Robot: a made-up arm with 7 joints. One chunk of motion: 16 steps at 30 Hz.
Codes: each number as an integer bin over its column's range. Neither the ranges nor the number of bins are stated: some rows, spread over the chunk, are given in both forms.
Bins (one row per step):
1: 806 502 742 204 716 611 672
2: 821 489 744 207 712 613 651
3: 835 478 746 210 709 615 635
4: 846 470 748 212 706 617 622
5: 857 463 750 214 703 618 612
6: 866 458 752 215 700 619 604
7: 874 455 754 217 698 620 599
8: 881 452 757 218 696 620 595
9: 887 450 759 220 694 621 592
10: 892 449 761 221 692 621 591
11: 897 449 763 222 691 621 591
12: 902 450 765 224 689 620 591
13: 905 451 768 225 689 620 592
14: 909 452 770 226 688 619 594
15: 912 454 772 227 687 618 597
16: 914 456 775 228 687 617 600
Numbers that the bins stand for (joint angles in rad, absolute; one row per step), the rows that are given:
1: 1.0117 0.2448 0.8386 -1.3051 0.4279 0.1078 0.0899
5: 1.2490 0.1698 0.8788 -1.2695 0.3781 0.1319 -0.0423
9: 1.3887 0.1449 0.9240 -1.2482 0.3437 0.1422 -0.0863
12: 1.4585 0.1449 0.9541 -1.2340 0.3246 0.1387 -0.0885
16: 1.5144 0.1564 1.0044 -1.2198 0.3170 0.1284 -0.0687
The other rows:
2: 1.0815 0.2198 0.8486 -1.2944 0.4126 0.1147 0.0436
3: 1.1466 0.1987 0.8587 -1.2838 0.4011 0.1216 0.0084
4: 1.1978 0.1833 0.8687 -1.2766 0.3896 0.1284 -0.0202
6: 1.2909 0.1602 0.8888 -1.2660 0.3667 0.1353 -0.0599
7: 1.3282 0.1545 0.8989 -1.2589 0.3590 0.1387 -0.0709
8: 1.3608 0.1487 0.9139 -1.2553 0.3514 0.1387 -0.0797
10: 1.4120 0.1429 0.9340 -1.2447 0.3361 0.1422 -0.0885
11: 1.4352 0.1429 0.9441 -1.2411 0.3323 0.1422 -0.0885
13: 1.4725 0.1468 0.9692 -1.2305 0.3246 0.1387 -0.0863
14: 1.4911 0.1487 0.9793 -1.2269 0.3208 0.1353 -0.0819
15: 1.5050 0.1526 0.9893 -1.2233 0.3170 0.1319 -0.0753

